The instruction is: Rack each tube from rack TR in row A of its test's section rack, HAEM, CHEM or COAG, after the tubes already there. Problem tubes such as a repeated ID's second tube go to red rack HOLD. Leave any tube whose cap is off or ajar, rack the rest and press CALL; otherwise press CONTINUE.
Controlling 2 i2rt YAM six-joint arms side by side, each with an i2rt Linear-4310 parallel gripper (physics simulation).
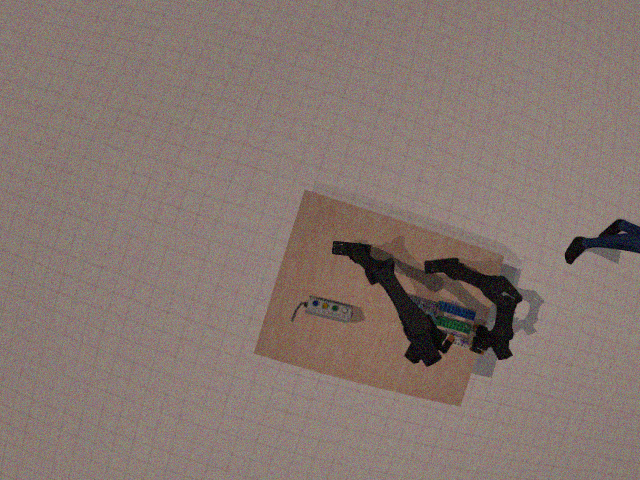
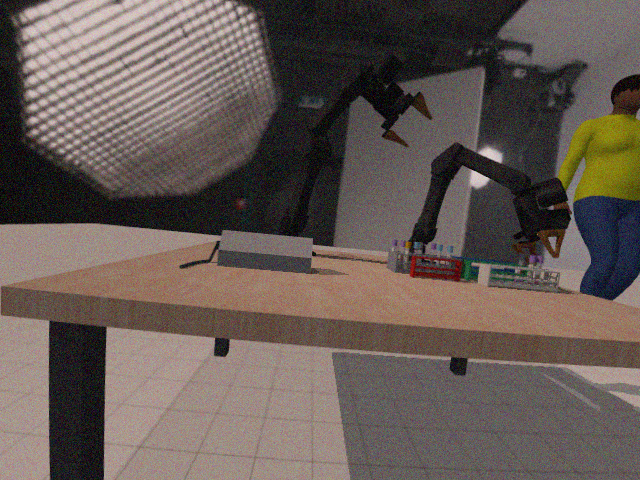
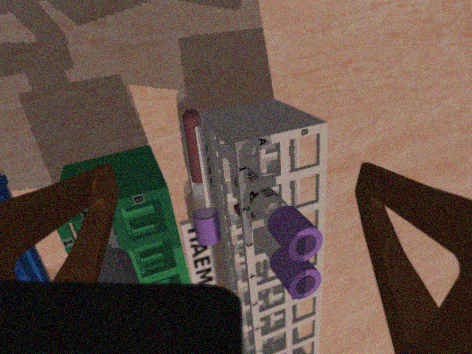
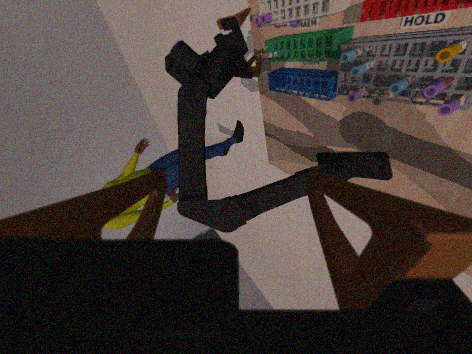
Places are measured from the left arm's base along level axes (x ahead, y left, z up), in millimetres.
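Where they show: left gripper, between the fingertips: [image 1: 471, 340] [image 2: 543, 261] [image 3: 236, 176] [image 4: 256, 31]; right gripper, between the fingertips: [image 1: 442, 333] [image 2: 419, 133] [image 4: 236, 177]; left arm's base, origin of its link: [image 1: 441, 265] [image 4: 349, 163]; right arm's base, origin of its link: [image 1: 351, 249].
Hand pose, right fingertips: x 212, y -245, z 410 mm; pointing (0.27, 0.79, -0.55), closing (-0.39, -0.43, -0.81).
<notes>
Each offset is from my right fingertips to the top centre of the thing. "spot": to the spot under its first point. Level surfaces: height alone.
My left gripper [image 3: 236, 176] [image 2: 536, 250] is open, low over the white HAEM rack @[184 mm ahead, 243 mm left, 353 mm down] [image 3: 322, 200] [image 4: 305, 10]. Two purple-capped tubes @[200 mm ahead, 307 mm left, 316 mm down] [image 3: 296, 232] @[191 mm ahead, 287 mm left, 316 mm down] [image 3: 296, 274] stand in that rack. Another purple-capped tube @[spot: 165 mm ahead, 287 mm left, 392 mm down] [image 3: 206, 227] lies beside its label side. My right gripper [image 4: 236, 177] [image 2: 418, 132] is open and empty, high above the table. Grey rack TR @[spot: 27 mm ahead, 61 mm left, 380 mm down] [image 4: 415, 37] holds several tubes with light-blue, purple, dark and orange @[4 mm back, 9 mm left, 316 mm down] [image 4: 450, 51] caps. Beside it are the green CHEM rack @[108 mm ahead, 262 mm left, 353 mm down] [image 4: 310, 45], the blue rack @[37 mm ahead, 295 mm left, 353 mm down] [image 4: 302, 84] and the red HOLD rack [image 4: 400, 7] [image 2: 435, 267]. Tube IDs are unreadable.
A grey button box @[49 mm back, 400 mm right, 326 mm down] [image 1: 328, 308] [image 2: 265, 250] with blue, yellow, green and white buttons and a cable sits on the table @[410 mm down] [image 1: 310, 232], apart from the racks. A person in a yellow top [image 2: 612, 155] stands past the table's right end.
</notes>
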